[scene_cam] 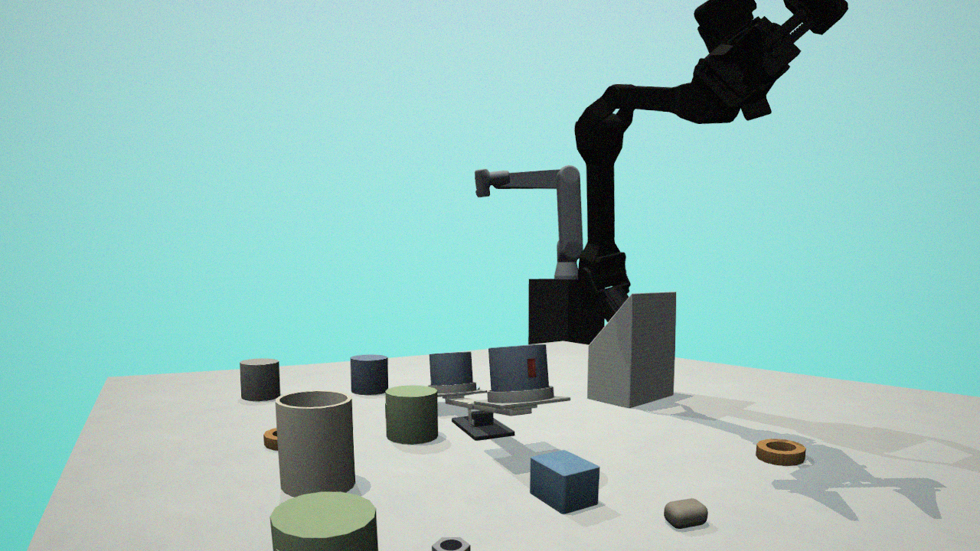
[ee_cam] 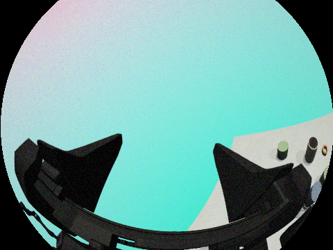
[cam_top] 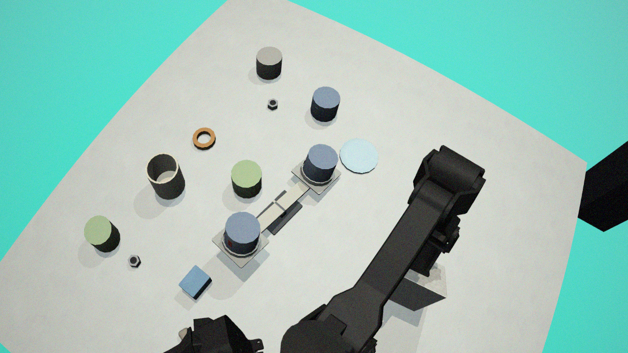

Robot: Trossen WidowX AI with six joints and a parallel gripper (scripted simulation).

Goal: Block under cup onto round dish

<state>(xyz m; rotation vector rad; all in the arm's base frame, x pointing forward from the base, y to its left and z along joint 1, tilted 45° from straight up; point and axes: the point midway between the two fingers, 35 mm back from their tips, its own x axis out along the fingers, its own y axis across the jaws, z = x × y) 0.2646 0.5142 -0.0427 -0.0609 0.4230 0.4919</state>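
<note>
Right now my gripper tip is 10 mm past the grey block, 560 mm to the left of it and 440 mm above it. Round my gripper tip: blue block 120 mm ahead, 190 mm to the right, 460 mm below; then small balance 30 mm ahead, 440 mm to the right, 460 mm below; then pale blue round dish 80 mm behind, 670 mm to the right, 480 mm below.
</note>
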